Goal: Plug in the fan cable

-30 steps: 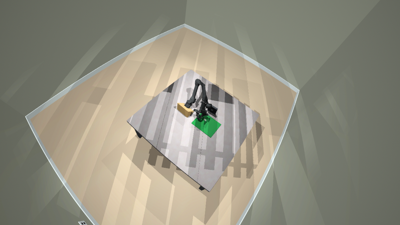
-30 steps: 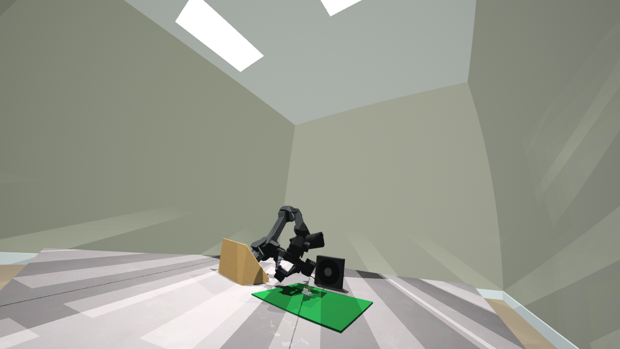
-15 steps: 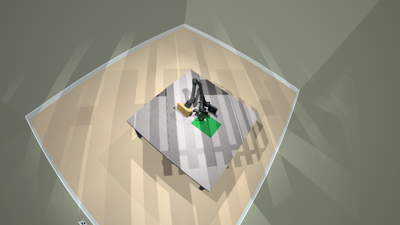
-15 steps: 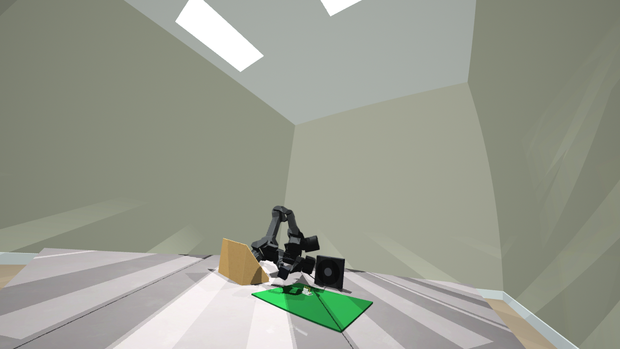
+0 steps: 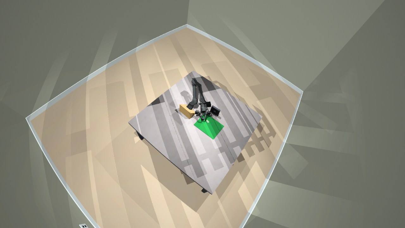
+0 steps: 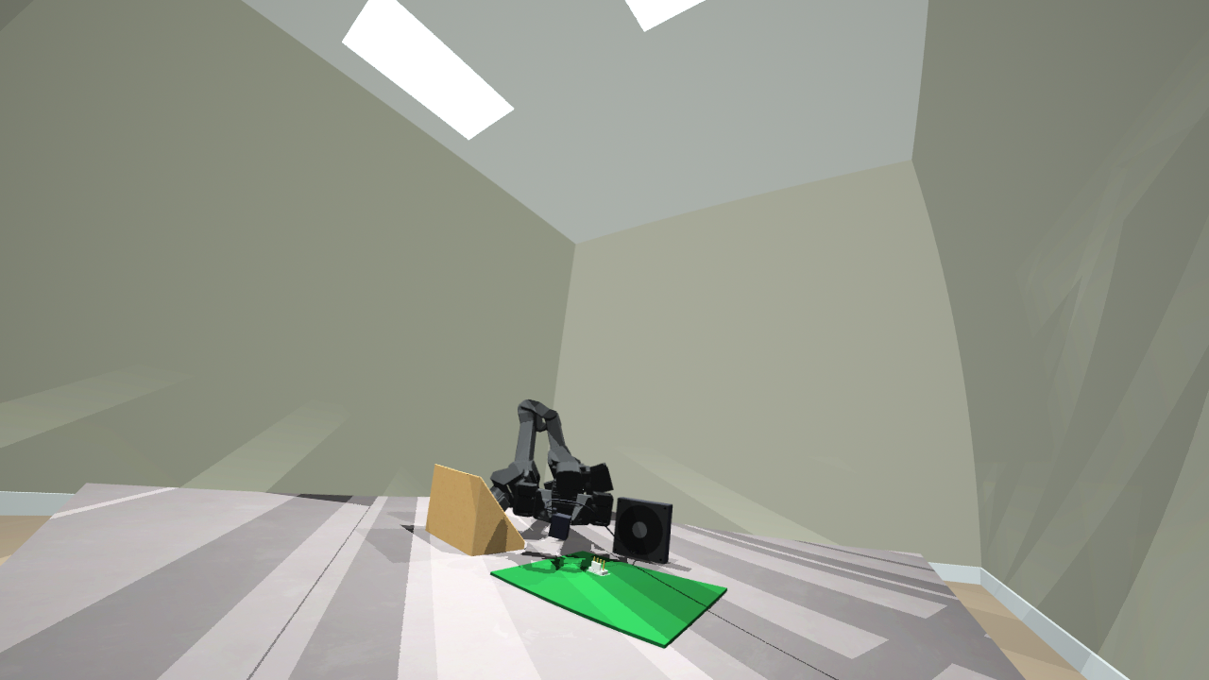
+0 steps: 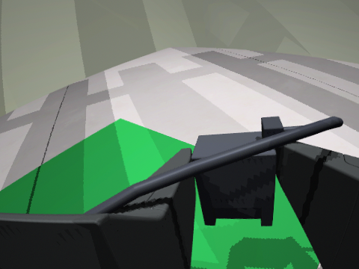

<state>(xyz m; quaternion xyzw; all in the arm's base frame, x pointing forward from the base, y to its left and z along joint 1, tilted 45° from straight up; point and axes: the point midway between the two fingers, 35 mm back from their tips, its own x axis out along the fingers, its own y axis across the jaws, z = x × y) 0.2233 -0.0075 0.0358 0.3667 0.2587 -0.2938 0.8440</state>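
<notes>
Right now my gripper tip is 10 mm past the black fan plug and 10 mm above it. From my gripper tip the other things lie so: green board 90 mm ahead, 40 mm to the left, 110 mm below; then black fan 10 mm ahead, 220 mm to the left, 30 mm below.
</notes>
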